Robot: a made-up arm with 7 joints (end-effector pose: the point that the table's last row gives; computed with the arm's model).
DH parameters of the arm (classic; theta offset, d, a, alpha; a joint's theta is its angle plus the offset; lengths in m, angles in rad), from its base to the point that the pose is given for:
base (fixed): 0 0.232 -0.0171 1.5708
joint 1: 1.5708 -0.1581 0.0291 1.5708
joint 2: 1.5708 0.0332 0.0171 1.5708
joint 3: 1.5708 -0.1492 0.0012 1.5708
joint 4: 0 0.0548 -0.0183 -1.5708
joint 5: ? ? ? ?
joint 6: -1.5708 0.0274 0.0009 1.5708
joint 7: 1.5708 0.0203 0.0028 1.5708
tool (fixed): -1.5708 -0.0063 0 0
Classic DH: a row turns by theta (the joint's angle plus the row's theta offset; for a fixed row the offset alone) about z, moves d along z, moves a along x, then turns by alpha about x.
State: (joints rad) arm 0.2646 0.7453 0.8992 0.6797 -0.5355 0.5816 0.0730
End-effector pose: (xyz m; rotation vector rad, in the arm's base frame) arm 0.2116 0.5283 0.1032 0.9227 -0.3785 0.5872
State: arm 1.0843 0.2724 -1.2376 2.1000 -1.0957 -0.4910 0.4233
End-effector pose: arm 0.0411 -0.1578 0.2979 -0.5594 1.4578 1.7628
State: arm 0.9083 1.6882 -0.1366 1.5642 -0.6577 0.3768 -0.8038
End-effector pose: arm 0.2395 0.3144 0.4875 -2.6408 1.0517 0.1412
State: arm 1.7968 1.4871 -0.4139 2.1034 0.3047 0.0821 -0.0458
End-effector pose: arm 0.0454 0.1422 0.5600 -1.5701 2.4483 0.6851
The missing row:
joint 5: 0 -0.3381 0.0225 -1.5708
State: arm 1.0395 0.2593 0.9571 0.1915 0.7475 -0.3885 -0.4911
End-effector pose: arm 0.4123 0.2790 0.0650 -0.1297 -0.9571 2.1343
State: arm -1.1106 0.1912 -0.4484 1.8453 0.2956 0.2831 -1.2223
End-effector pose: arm 0.0467 -0.0005 -0.0919 0.6861 -0.2871 0.1660
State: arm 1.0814 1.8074 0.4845 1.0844 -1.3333 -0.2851 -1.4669
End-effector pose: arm -0.0206 0.4253 0.6078 -2.0253 0.2246 0.1051
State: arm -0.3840 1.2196 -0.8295 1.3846 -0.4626 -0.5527 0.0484
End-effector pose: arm 0.0900 0.2557 -0.1583 -0.2800 -0.6580 -1.8562
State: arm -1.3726 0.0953 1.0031 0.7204 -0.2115 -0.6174 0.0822
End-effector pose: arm -0.3450 0.3613 -0.0192 0.7904 0.0622 -0.0268
